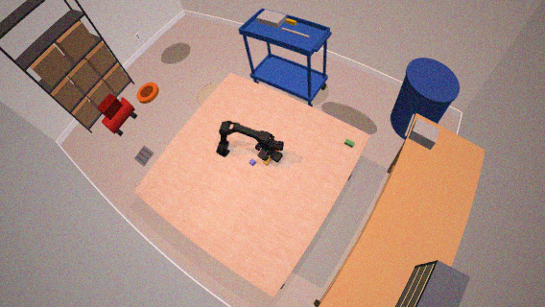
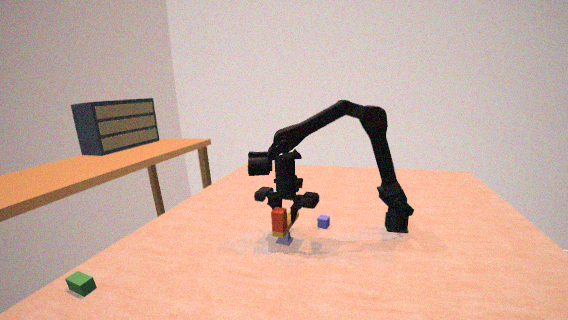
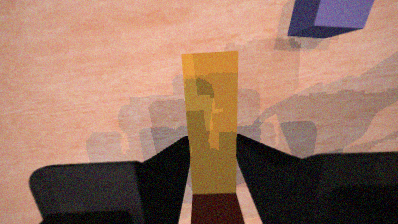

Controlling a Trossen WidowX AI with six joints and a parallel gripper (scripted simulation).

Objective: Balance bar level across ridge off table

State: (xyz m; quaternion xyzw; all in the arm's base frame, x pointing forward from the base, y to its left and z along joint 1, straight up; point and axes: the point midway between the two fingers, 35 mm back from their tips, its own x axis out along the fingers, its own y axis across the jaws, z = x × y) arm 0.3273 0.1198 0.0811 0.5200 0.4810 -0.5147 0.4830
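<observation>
Now: gripper tip 10 cm past the purple cube, 8 cm to the left of it and 3 cm above it. From my gripper tip the other things lie so: green block: 41 cm ahead, 38 cm to the left, 3 cm below.
</observation>
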